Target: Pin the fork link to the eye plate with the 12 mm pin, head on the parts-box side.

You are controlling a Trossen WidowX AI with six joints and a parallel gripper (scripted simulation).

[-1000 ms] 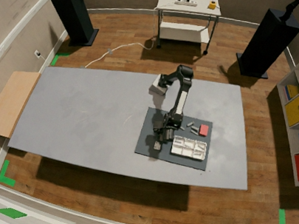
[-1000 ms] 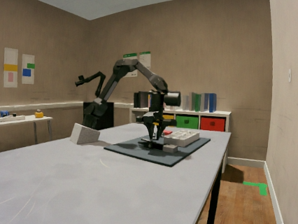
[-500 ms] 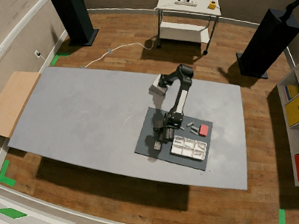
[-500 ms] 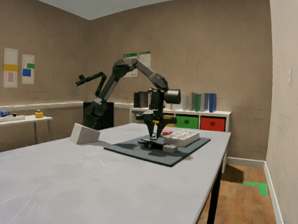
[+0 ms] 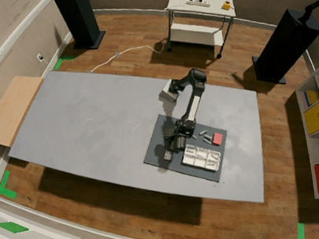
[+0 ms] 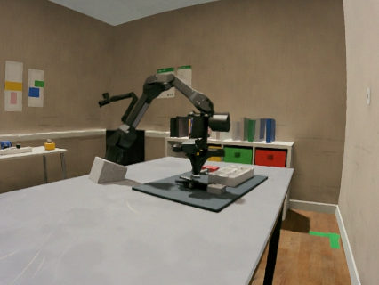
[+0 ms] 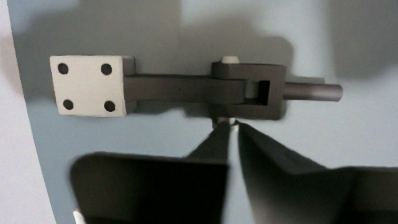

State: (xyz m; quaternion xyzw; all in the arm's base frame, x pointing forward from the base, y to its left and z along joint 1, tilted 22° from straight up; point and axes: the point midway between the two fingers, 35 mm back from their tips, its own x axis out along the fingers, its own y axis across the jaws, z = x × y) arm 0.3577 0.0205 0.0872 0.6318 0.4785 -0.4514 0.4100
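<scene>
Now: hand 2 cm to the left of the headed pin and 7 cm above it. Also, from my hand: eye plate 1 cm ahead, 2 cm to the right, 7 cm below; then fork link 3 cm behind, 2 cm to the right, 7 cm below; then grey block 9 cm ahead, 3 cm to the right, 6 cm below.
</scene>
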